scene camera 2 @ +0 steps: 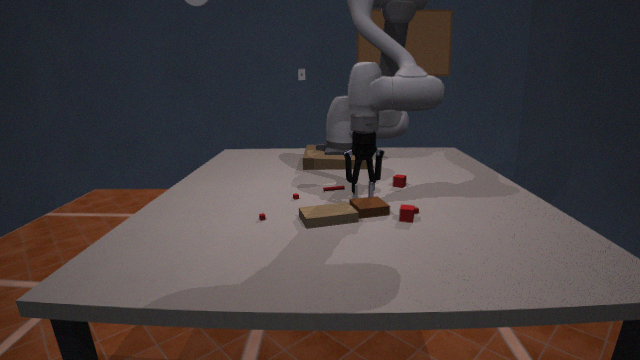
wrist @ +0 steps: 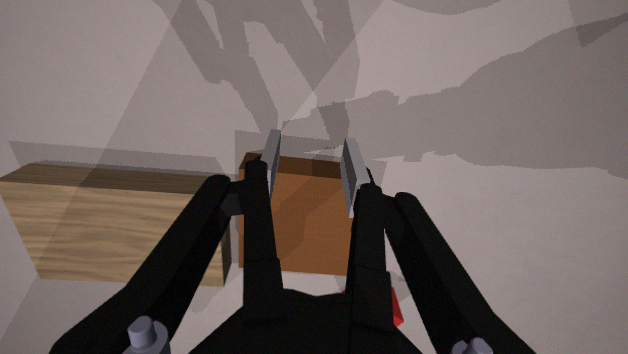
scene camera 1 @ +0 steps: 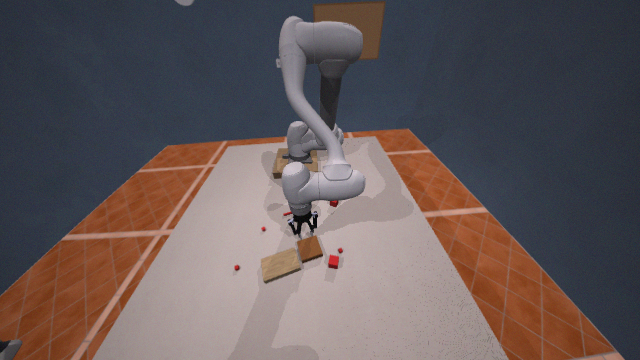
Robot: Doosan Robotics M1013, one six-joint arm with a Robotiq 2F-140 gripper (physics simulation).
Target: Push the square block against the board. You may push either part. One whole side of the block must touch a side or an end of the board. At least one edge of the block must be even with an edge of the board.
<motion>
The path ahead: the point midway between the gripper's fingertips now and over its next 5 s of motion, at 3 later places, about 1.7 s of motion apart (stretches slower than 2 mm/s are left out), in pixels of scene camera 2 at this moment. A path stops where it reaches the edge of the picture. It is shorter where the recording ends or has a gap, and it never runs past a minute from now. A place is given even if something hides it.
My gripper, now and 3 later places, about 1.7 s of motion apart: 362, 201; 395, 203; 385, 204; 384, 188
</motion>
